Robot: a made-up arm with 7 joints.
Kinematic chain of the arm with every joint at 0, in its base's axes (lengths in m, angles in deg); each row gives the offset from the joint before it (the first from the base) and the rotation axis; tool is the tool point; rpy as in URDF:
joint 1: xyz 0 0 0.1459 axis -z
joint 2: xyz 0 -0.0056 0.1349 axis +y
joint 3: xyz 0 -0.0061 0.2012 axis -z
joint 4: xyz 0 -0.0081 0.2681 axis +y
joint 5: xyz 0 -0.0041 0.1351 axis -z
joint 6: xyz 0 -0.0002 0.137 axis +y
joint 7: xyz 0 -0.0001 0.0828 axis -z
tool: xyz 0 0 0 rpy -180 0 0
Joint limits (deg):
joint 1: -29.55..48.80
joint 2: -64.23..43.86
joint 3: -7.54..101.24
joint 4: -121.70..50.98
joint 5: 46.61..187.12
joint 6: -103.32..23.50
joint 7: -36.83..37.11
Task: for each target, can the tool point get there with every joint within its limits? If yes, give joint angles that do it. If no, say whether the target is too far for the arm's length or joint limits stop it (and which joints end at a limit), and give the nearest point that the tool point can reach.
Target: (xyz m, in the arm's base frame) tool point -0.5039 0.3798 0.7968
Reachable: yes | joints 41.47 -52.61 80.30 9.73 63.36 -27.00 -25.62
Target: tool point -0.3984 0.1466 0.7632
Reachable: yes | joints -17.51 -19.52 51.22 -68.40 69.69 -51.96 -29.78
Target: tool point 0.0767 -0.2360 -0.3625
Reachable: no: joint limits stop it (at a limit: joint 1, joint 2, joint 3, joint 4, joint 6) | nearest point -0.2714 -0.2407 0.1471 | short by 0.617 m
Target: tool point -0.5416 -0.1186 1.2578
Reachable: no: too far | nearest point -0.3976 -0.0871 0.9980 | short by 0.299 m
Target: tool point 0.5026 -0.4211 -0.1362
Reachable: no: joint limits stop it (at a limit: joint 2, joint 4) | nearest point 0.4625 -0.3875 0.5134 | short by 0.652 m
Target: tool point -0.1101 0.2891 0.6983
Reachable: yes | joints 5.91 -8.16 61.56 -97.22 90.63 -75.49 23.72
